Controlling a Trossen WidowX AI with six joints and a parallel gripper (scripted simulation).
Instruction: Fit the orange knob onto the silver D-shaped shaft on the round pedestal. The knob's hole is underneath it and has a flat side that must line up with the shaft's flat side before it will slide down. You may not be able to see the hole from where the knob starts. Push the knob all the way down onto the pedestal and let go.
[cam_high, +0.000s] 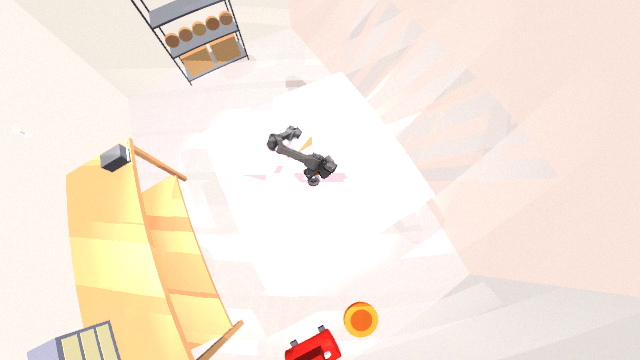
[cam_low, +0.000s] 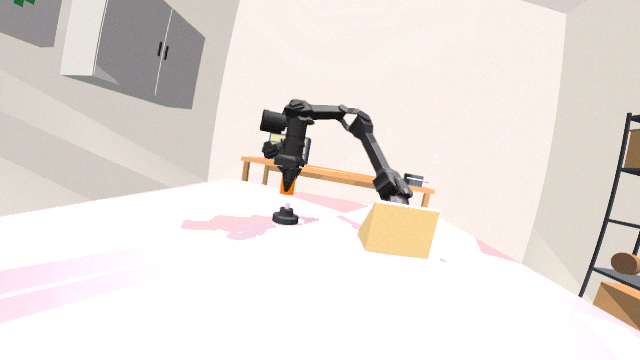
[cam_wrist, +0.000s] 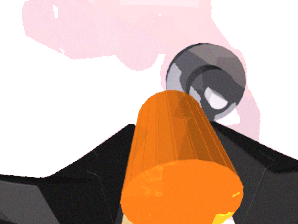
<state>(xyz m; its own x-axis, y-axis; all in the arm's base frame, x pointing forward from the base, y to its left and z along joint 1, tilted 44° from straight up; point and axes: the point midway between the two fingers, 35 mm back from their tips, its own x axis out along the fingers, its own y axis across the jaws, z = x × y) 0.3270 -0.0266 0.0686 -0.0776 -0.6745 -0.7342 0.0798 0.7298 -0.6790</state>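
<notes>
Right now the dark round pedestal is 70 mm below my gripper tip, 40 mm to the right of it and 10 mm behind it. Also, from my gripper tip: orange knob 30 mm above.
</notes>
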